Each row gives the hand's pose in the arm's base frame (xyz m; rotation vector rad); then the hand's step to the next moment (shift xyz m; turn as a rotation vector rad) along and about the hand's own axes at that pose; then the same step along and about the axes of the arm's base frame.
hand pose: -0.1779 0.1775 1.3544 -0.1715 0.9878 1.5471
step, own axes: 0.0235 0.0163 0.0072 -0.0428 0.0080 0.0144
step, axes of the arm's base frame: -0.0173 0.0238 -0.0021 0.0101 -0.0216 0.0392
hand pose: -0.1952 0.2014 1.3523 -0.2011 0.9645 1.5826
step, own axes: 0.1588 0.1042 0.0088 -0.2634 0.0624 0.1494
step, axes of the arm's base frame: -0.1324 0.1293 -0.0435 0.0734 -0.0916 0.2860
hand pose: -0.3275 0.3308 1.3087 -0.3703 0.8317 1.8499
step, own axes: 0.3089 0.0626 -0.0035 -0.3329 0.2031 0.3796
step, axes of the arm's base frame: -0.1876 0.1945 -0.1622 0.0038 -0.0128 0.5441
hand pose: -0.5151 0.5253 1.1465 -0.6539 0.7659 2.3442
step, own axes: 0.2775 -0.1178 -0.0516 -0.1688 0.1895 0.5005
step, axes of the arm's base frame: -0.1067 0.1478 -0.2456 -0.1358 0.1354 0.5274
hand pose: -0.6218 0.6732 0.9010 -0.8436 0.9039 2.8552
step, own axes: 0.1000 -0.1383 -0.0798 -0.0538 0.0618 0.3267
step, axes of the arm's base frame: -0.0206 0.0587 -0.1778 -0.1252 0.1325 0.2832
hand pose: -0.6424 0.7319 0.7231 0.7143 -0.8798 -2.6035
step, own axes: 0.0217 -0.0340 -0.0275 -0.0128 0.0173 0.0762
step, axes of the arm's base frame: -0.0072 0.0036 -0.0481 -0.0287 0.0288 0.0680
